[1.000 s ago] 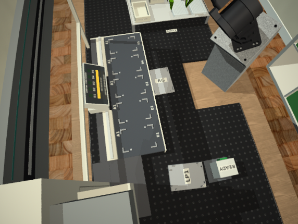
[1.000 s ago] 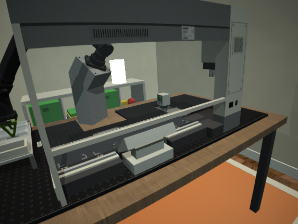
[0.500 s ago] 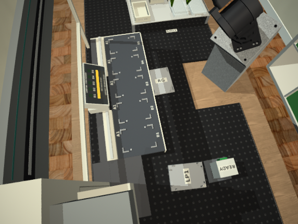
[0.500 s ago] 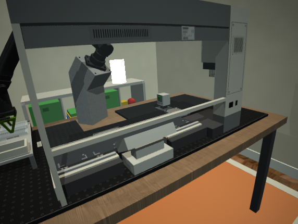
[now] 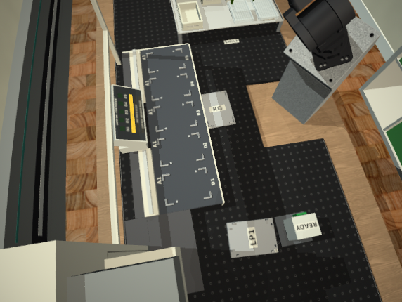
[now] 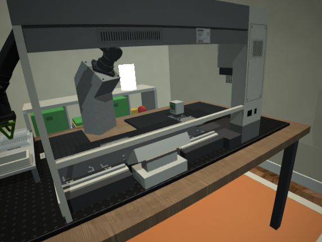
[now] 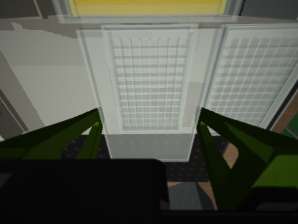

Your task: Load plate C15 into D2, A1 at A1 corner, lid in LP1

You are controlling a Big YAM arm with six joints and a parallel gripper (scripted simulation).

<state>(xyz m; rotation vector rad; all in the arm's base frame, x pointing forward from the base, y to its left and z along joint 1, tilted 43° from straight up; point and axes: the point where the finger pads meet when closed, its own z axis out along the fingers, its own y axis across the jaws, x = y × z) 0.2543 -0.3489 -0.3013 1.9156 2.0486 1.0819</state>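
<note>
Now: the sample plate 5 cm below my hand. Also, from my hand: shelf 7 cm ahead, 5 cm to the right, 6 cm below; then clear plate lid right at my hand; then shelf label 3 cm ahead, 11 cm to the left, 12 cm below.
</note>
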